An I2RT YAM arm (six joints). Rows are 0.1 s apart.
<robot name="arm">
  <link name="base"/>
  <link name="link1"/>
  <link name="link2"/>
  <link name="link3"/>
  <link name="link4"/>
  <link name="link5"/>
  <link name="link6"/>
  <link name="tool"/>
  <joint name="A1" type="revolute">
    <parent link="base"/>
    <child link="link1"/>
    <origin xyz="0 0 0.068" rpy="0 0 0"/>
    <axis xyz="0 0 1"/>
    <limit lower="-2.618" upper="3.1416"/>
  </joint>
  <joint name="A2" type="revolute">
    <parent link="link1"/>
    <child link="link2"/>
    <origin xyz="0.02 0.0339 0.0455" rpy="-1.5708 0 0"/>
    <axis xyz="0 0 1"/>
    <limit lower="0" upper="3.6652"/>
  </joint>
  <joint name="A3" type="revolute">
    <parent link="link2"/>
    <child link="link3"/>
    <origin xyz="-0.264 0 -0.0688" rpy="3.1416 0 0"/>
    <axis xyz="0 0 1"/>
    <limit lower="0" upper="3.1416"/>
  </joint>
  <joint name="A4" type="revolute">
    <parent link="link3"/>
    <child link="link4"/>
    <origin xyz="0.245 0.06 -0.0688" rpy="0 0 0"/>
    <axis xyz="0 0 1"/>
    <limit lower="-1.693" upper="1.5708"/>
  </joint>
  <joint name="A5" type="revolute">
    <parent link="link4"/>
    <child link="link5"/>
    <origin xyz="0.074 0.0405 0.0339" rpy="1.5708 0 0"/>
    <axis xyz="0 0 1"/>
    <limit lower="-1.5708" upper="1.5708"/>
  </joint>
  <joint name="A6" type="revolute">
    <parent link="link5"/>
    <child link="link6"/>
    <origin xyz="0.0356 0 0.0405" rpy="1.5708 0 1.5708"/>
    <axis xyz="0 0 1"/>
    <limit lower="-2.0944" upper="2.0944"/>
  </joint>
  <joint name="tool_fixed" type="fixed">
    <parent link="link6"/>
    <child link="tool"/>
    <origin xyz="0 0 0" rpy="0 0 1.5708"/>
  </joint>
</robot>
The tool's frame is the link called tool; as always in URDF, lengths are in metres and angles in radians.
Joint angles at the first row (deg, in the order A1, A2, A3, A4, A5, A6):
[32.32 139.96 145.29 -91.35 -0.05 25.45]
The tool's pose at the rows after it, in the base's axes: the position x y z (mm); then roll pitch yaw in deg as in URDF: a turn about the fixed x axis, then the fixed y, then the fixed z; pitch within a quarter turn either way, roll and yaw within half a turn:
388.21, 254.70, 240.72, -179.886, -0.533, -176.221
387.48, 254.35, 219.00, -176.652, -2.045, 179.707
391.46, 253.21, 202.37, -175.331, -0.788, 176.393
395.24, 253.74, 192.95, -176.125, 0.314, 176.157
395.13, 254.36, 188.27, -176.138, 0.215, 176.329
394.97, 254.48, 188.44, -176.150, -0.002, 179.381
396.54, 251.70, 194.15, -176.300, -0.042, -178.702
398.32, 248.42, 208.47, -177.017, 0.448, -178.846
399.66, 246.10, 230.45, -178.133, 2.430, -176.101
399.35, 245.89, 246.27, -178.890, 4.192, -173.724
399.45, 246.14, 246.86, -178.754, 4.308, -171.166
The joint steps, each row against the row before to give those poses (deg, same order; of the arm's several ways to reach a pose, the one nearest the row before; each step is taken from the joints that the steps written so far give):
[0.94 0.00 -3.69 -0.81 -0.11 4.02]
[0.15 0.00 -5.12 2.08 1.81 4.22]
[-0.26 0.00 -3.82 3.95 1.62 3.13]
[-0.20 0.00 -2.12 3.48 0.02 0.04]
[0.07 0.02 -1.03 0.98 -0.07 -0.11]
[0.02 -0.02 0.00 -0.02 -0.02 -3.04]
[-0.40 -0.04 1.23 -1.09 -0.06 -2.31]
[-0.48 -0.09 3.12 -2.41 -0.35 -0.35]
[-0.32 -0.33 4.49 -2.38 0.00 -3.11]
[-0.01 -0.11 3.46 -1.55 0.02 -2.42]
[0.03 0.02 0.18 0.02 0.02 -2.54]

